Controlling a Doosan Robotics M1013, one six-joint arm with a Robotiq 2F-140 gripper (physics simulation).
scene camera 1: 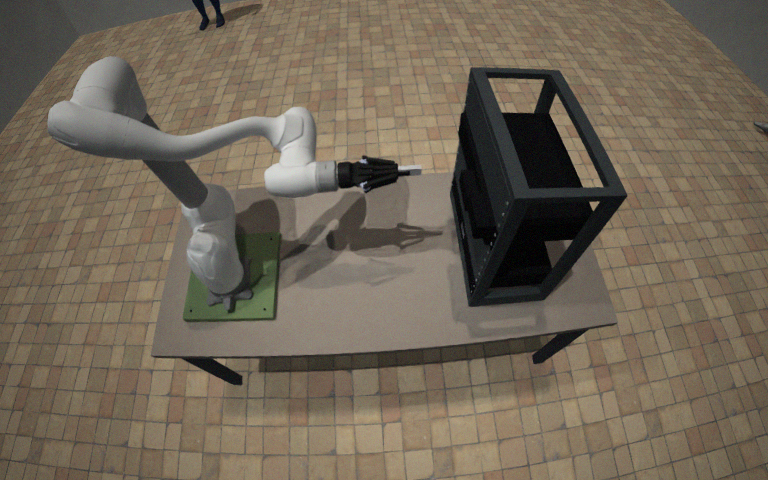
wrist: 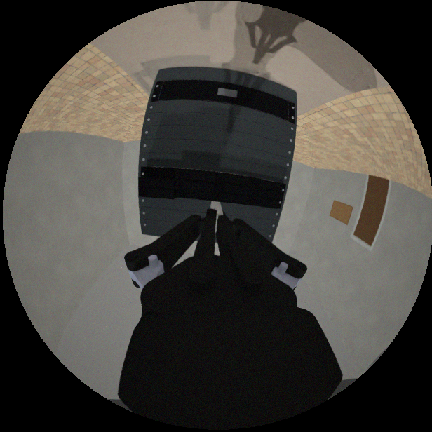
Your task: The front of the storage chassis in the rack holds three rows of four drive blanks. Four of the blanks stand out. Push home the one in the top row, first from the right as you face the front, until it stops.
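Seen in the pictures: gripper, fingertip midpoint: (scene camera 1: 421, 169); arm's base, origin of the base link: (scene camera 1: 229, 281).
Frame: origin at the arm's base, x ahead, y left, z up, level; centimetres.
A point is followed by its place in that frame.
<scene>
The dark rack (scene camera 1: 498, 131) {z 59.8, x 89.4, y -7.2 cm} (wrist: 145, 145) stands upright at the right of the table in the scene view, its front towards the arm. In the wrist view its front shows grey panels and two black bands. The single drive blanks, and which of them stand out, cannot be told apart in either view. My gripper (scene camera 1: 403, 170) (wrist: 214, 208) is shut with nothing gripped between its fingers. A pale tip (scene camera 1: 415, 169) (wrist: 216, 206) shows at the fingertips. The gripper is level, points at the rack's front, and stays apart from it, above the table.
The table (scene camera 1: 362, 316) {z -2.9, x 47.4, y -22.6 cm} carries the rack and the green base plate (scene camera 1: 198, 308) {z 0.2, x -13.0, y -9.0 cm} of the arm. A black block (scene camera 1: 476, 203) {z 44.2, x 82.5, y -16.7 cm} juts from the rack's front. A pale label (wrist: 227, 93) sits on one black band. A person's legs (scene camera 1: 210, 15) show far back.
</scene>
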